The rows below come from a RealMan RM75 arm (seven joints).
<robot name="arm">
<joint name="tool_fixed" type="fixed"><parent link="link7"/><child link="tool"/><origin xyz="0 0 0" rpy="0 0 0"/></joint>
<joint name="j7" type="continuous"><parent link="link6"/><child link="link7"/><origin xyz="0 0 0.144" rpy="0 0 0"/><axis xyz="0 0 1"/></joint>
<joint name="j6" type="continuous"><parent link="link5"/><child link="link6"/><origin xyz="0 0 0" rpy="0 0 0"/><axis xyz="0 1 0"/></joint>
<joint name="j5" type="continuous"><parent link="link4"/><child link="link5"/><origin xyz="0 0 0.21" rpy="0 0 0"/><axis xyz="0 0 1"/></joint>
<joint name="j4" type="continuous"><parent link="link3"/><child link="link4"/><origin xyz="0 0 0" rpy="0 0 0"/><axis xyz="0 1 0"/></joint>
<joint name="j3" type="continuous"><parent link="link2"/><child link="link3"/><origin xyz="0 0 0.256" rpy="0 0 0"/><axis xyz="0 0 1"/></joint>
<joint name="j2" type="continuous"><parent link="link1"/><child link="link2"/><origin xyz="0 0 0" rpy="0 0 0"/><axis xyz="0 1 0"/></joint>
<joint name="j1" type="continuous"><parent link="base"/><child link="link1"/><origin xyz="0 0 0.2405" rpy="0 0 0"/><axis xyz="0 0 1"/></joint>
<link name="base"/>
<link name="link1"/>
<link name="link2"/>
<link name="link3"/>
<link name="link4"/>
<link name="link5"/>
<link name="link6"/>
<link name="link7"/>
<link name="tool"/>
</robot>
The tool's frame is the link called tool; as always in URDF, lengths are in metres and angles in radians. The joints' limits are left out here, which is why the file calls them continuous.
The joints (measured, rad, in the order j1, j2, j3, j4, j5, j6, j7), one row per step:
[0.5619 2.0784 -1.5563 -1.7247 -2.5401 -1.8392 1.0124]
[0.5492 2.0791 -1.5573 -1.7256 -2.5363 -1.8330 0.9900]
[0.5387 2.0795 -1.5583 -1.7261 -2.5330 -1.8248 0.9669]
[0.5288 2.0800 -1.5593 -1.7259 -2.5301 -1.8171 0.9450]
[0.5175 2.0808 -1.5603 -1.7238 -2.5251 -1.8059 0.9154]
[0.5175 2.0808 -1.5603 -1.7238 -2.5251 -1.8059 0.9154]
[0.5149 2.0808 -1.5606 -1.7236 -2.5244 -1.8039 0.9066]
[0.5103 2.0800 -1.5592 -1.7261 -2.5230 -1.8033 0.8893]
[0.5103 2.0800 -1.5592 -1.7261 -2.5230 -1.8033 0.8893]
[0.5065 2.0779 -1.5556 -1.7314 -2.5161 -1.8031 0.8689]
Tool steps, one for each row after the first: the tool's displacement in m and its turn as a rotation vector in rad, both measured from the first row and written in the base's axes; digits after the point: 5 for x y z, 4 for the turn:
[0.00260 -0.00131 -0.00064 -0.0088 0.0037 0.0114]
[0.00456 -0.00205 -0.00123 -0.0161 0.0076 0.0262]
[0.00653 -0.00276 -0.00188 -0.0231 0.0110 0.0397]
[0.00872 -0.00341 -0.00297 -0.0328 0.0167 0.0587]
[0.00872 -0.00341 -0.00297 -0.0328 0.0167 0.0587]
[0.00929 -0.00359 -0.00312 -0.0359 0.0170 0.0648]
[0.01022 -0.00399 -0.00254 -0.0414 0.0166 0.0775]
[0.01022 -0.00399 -0.00254 -0.0414 0.0166 0.0775]
[0.01020 -0.00434 -0.00130 -0.0480 0.0204 0.0955]

